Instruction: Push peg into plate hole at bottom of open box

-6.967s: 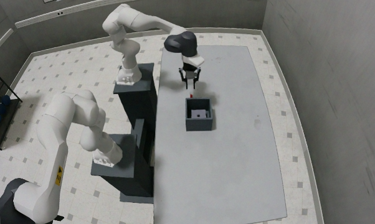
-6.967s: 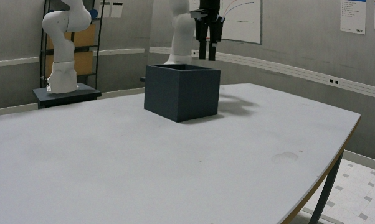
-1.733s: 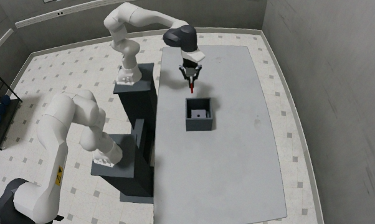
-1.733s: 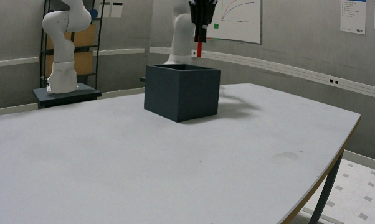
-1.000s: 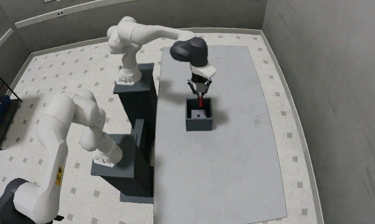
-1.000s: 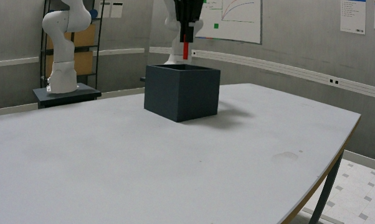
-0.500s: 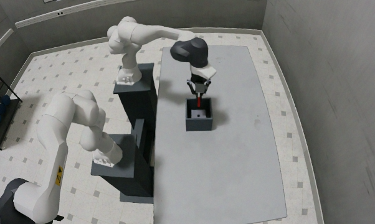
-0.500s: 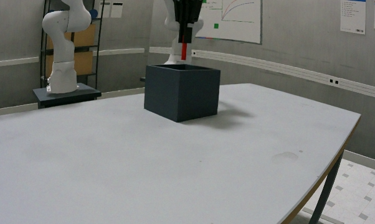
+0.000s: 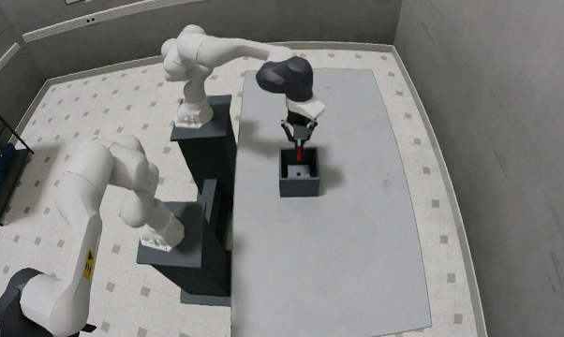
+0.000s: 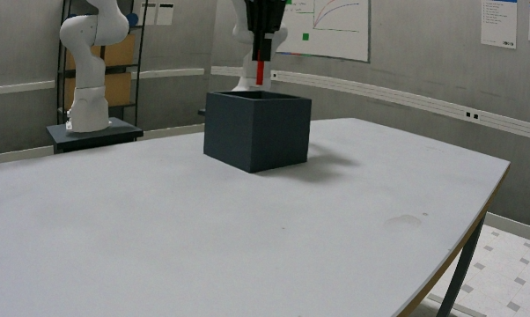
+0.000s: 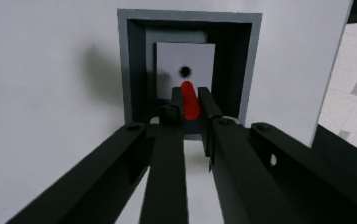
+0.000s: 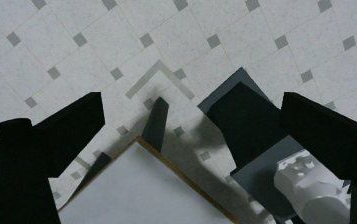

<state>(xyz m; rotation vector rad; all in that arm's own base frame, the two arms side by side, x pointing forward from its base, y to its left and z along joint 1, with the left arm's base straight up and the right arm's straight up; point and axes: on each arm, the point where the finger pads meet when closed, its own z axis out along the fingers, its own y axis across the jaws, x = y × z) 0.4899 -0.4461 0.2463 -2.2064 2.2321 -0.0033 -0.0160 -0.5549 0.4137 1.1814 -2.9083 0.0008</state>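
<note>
Right now the pale plate is 200 mm below my left hand. Also, from my left hand: red peg 50 mm below.
</note>
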